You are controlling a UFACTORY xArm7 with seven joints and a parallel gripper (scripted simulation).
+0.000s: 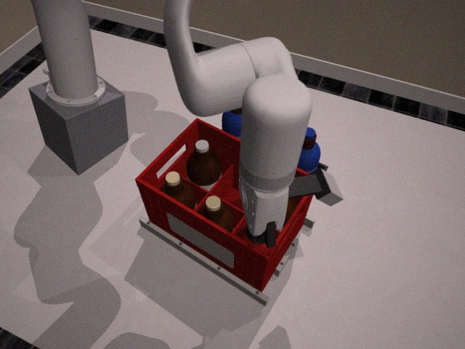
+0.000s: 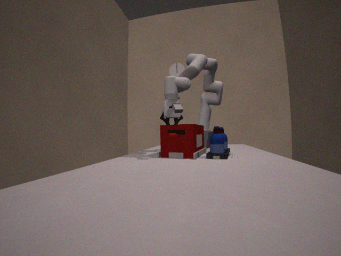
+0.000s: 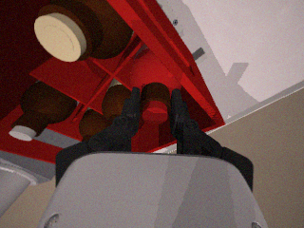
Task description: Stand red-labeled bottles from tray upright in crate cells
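The red-labeled bottle is 70 mm below my hand. From my hand the other things lie so: red crate (90 mm behind, 50 mm to the left, 80 mm below); dark tray (100 mm behind, 250 mm to the left, 150 mm below).
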